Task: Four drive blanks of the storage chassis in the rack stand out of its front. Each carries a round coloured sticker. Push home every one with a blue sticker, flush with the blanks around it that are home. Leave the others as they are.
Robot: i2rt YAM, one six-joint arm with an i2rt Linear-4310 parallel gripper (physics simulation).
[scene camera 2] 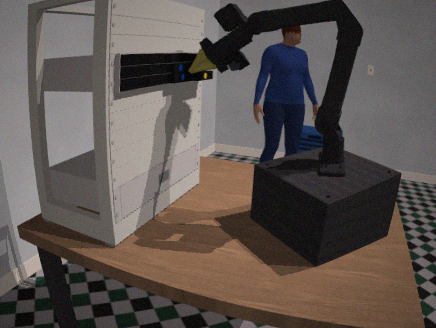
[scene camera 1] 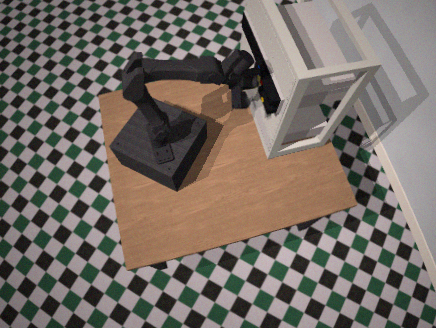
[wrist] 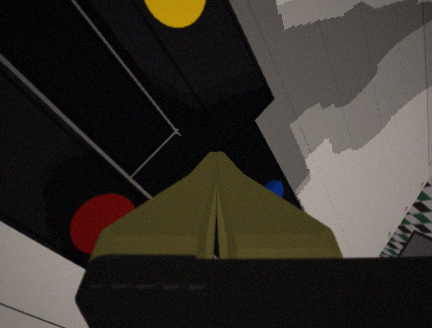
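There is a rack (scene camera 2: pixel 146 109), (scene camera 1: pixel 306 64), (wrist: pixel 339 141) that I can see. I see my gripper (scene camera 2: pixel 189 72), (wrist: pixel 216 164) as well.
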